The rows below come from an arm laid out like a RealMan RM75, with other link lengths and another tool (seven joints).
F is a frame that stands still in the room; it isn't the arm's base.
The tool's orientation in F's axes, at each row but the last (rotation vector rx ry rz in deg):
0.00, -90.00, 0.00
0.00, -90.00, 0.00
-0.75, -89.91, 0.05
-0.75, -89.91, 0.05
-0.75, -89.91, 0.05
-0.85, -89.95, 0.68
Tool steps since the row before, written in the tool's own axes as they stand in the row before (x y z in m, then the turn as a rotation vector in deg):
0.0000, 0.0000, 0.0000, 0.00, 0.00, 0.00
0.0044, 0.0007, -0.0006, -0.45, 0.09, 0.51
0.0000, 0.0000, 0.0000, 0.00, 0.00, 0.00
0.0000, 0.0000, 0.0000, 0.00, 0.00, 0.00
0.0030, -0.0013, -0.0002, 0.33, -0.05, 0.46
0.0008, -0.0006, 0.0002, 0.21, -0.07, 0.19
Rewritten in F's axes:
0.0000, 0.0000, 0.0000, 0.00, 0.00, 0.00
0.0006, 0.0007, 0.0044, -0.51, 0.09, -0.45
0.0000, 0.0000, 0.0000, 0.00, 0.00, 0.00
0.0000, 0.0000, 0.0000, 0.00, 0.00, 0.00
0.0002, -0.0013, 0.0030, -0.46, -0.04, 0.33
-0.0002, -0.0006, 0.0008, -0.19, -0.07, 0.21

